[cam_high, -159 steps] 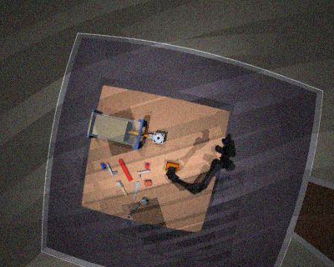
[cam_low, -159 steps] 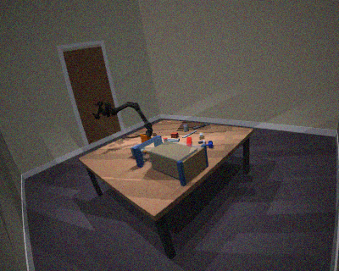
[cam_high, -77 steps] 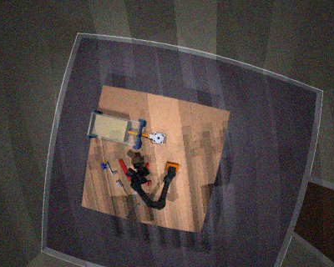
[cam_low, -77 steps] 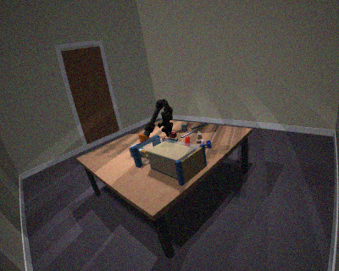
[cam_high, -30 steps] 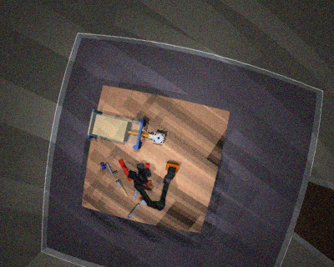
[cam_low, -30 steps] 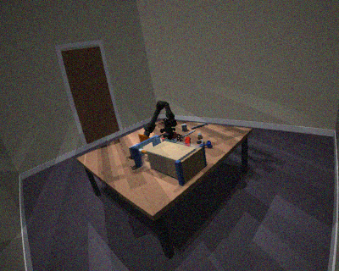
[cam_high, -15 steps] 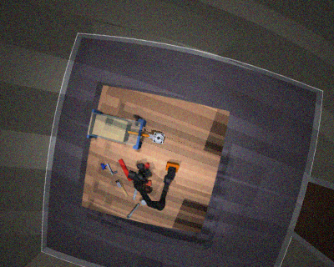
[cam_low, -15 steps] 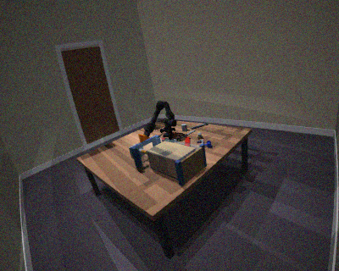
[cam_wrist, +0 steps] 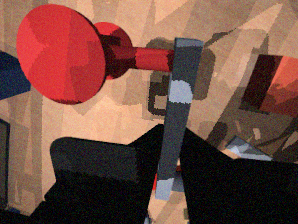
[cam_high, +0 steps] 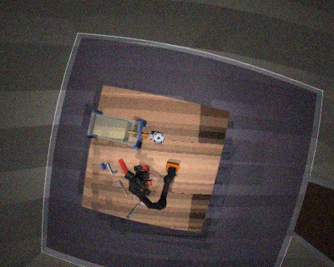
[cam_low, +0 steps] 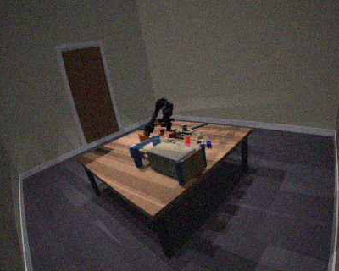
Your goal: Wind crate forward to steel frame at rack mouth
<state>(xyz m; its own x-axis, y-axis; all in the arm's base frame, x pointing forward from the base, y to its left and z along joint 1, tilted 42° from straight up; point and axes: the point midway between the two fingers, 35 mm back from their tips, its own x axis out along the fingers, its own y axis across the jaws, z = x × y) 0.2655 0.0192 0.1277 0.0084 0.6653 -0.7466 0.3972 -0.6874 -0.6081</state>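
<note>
Right now the red knob is 3 cm behind my gripper tip, 6 cm to the right of it and 2 cm above it. From my gripper tip the other things lie so: red bar: 17 cm ahead, 4 cm to the left, 10 cm below; then red-knobbed winch handle: 1 cm behind, 1 cm to the right, 1 cm above; then grey strip: 2 cm ahead, 22 cm to the left, 11 cm below.
</note>
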